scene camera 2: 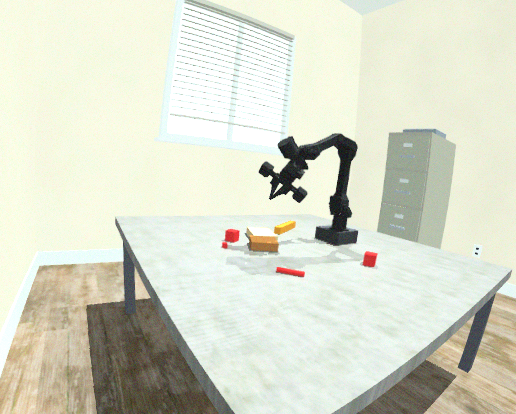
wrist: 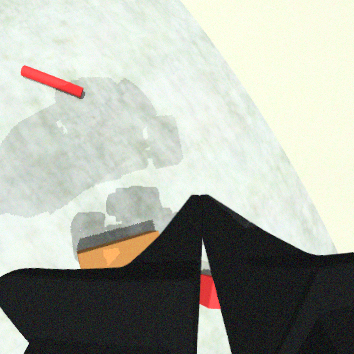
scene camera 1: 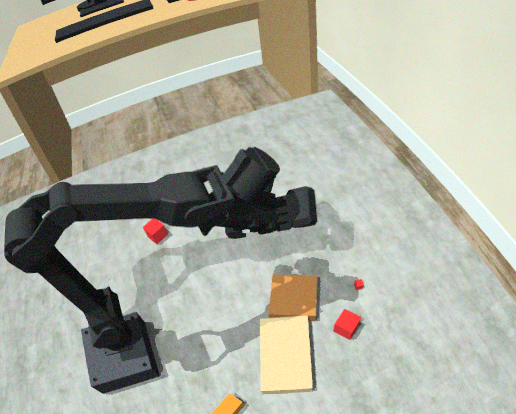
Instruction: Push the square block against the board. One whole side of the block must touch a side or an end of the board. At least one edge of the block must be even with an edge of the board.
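Pixels of known places: gripper, fingertip midpoint: (scene camera 2: 269, 199) (wrist: 198, 202); arm's base, link origin: (scene camera 2: 339, 229) (scene camera 1: 116, 339).
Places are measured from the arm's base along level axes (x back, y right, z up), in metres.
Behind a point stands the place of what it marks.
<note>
The orange-brown square block (scene camera 1: 294, 296) @(x -0.388, y 0.015, z -0.027 m) (scene camera 2: 264, 244) @(x -0.410, y -0.034, z -0.033 m) (wrist: 117, 253) @(x -0.397, y -0.026, z -0.027 m) lies flat at the far end of the cream rectangular board (scene camera 1: 286, 357) @(x -0.324, y 0.139, z -0.027 m) (scene camera 2: 262, 232) @(x -0.332, y 0.110, z -0.027 m). The block's near side lies along the board's far end, with no clear gap visible in scene camera 1. The block is offset to the right there: its right edge sticks out past the board's right edge, and its left edge sits inward of the board's left edge. My gripper (scene camera 2: 271, 198) @(x -0.424, y -0.059, z 0.133 m) (wrist: 198, 202) @(x -0.424, y -0.059, z 0.133 m) is shut and empty, raised well above the table. Its fingers hide part of the block in the wrist view.
A large red cube (scene camera 1: 347, 324) @(x -0.461, y 0.123, z -0.016 m) (scene camera 2: 232, 235) @(x -0.476, y 0.095, z -0.030 m) and a small red cube (scene camera 1: 359, 284) @(x -0.533, y 0.038, z -0.040 m) (scene camera 2: 224, 245) @(x -0.538, y 0.026, z -0.047 m) stand right of the block and board. Another red cube (scene camera 1: 155, 231) @(x -0.135, y -0.268, z -0.017 m) (scene camera 2: 370, 259) @(x -0.148, y -0.299, z -0.031 m) is beyond the arm base. A red stick (scene camera 2: 290, 272) @(x -0.462, y -0.262, z -0.048 m) (wrist: 52, 81) @(x -0.456, y -0.252, z -0.044 m) and an orange bar (scene camera 1: 228, 404) @(x -0.188, y 0.195, z -0.025 m) (scene camera 2: 285, 227) @(x -0.144, y 0.208, z -0.033 m) also lie on the table.
</note>
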